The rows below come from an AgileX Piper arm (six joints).
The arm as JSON. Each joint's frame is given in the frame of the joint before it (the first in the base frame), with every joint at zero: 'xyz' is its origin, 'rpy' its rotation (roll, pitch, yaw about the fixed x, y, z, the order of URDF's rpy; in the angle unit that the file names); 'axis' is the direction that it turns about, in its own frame. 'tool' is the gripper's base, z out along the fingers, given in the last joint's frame.
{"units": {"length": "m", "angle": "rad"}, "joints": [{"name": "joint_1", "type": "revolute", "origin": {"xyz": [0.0, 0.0, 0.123], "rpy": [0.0, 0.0, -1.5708]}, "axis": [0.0, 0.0, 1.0]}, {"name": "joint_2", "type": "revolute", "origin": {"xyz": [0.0, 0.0, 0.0], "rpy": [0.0, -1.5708, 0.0]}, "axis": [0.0, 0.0, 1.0]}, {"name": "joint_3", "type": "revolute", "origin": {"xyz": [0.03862, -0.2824, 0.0], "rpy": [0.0, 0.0, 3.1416]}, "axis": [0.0, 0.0, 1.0]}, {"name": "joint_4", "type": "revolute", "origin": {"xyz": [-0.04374, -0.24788, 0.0], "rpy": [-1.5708, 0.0, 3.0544]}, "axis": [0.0, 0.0, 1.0]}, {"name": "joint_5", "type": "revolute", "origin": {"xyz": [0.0, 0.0, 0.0], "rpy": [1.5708, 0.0, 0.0]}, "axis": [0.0, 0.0, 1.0]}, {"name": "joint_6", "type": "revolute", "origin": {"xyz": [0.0, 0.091, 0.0], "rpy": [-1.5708, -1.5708, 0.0]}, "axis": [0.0, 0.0, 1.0]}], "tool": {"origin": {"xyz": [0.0, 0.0, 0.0], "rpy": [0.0, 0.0, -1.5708]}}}
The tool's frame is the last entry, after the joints.
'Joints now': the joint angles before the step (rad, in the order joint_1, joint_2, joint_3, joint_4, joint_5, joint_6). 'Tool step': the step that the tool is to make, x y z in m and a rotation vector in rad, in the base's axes. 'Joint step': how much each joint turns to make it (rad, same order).
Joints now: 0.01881, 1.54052, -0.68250, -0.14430, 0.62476, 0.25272
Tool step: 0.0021, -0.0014, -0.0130, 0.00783, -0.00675, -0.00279
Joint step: -0.00917, 0.04079, 0.02017, 0.00106, -0.06855, -0.00032
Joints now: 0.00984, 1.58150, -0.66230, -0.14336, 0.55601, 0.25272
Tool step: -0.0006, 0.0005, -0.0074, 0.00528, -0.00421, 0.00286
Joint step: -0.00004, 0.01888, 0.01740, 0.00132, -0.04096, -0.00005
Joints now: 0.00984, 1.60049, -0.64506, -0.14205, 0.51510, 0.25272
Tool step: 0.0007, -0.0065, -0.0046, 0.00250, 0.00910, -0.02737
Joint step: -0.02760, 0.01870, 0.00108, 0.00233, -0.01086, -0.00107
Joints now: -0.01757, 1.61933, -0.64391, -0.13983, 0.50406, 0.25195
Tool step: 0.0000, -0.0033, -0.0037, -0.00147, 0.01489, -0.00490
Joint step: -0.01340, 0.01508, 0.00020, -0.00091, -0.00097, -0.00784
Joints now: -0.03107, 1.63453, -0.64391, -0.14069, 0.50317, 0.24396
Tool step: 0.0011, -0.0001, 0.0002, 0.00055, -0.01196, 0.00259
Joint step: -0.00083, 0.00000, -0.00010, 0.00002, -0.01212, -0.00242
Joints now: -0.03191, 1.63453, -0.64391, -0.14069, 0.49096, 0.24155
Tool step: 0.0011, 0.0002, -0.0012, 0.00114, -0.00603, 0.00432
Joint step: 0.00019, 0.00562, 0.00002, 0.00124, -0.01202, -0.00415
